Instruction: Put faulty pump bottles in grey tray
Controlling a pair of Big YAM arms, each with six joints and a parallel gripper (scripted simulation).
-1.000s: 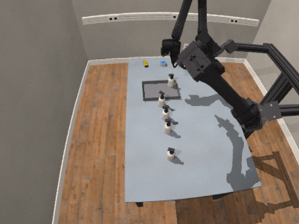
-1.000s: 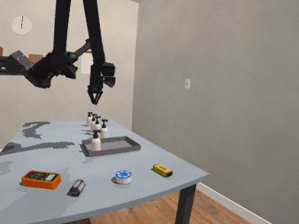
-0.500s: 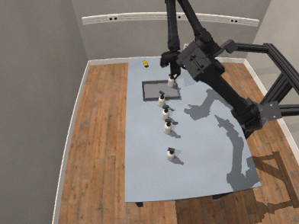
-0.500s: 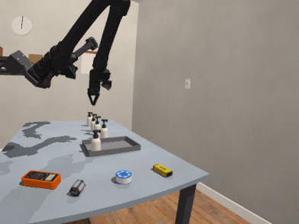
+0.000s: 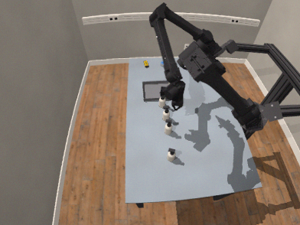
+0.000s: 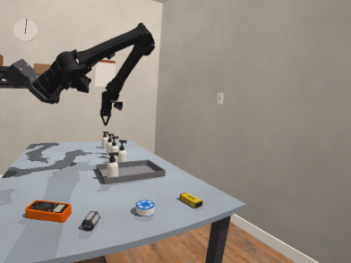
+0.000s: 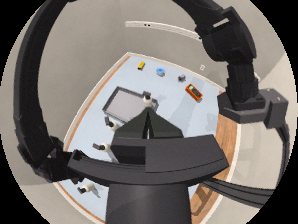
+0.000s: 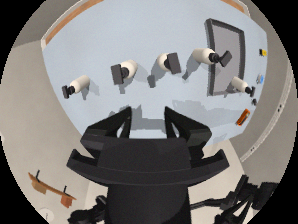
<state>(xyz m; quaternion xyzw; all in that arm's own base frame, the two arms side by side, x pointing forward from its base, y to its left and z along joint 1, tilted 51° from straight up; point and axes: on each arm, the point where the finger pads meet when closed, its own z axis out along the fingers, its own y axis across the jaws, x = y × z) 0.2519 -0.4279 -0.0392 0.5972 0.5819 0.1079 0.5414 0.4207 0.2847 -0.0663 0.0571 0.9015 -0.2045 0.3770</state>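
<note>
Now: right hand 40 mm short of the grey tray, 340 mm to the left of it and 210 mm above it. The rest, counted from my right hand: blue-and-white roll: 40 mm behind, 710 mm to the right, 200 mm below; yellow tool: 140 mm ahead, 720 mm to the right, 200 mm below; orange multimeter: 330 mm behind, 620 mm to the right, 200 mm below.
</note>
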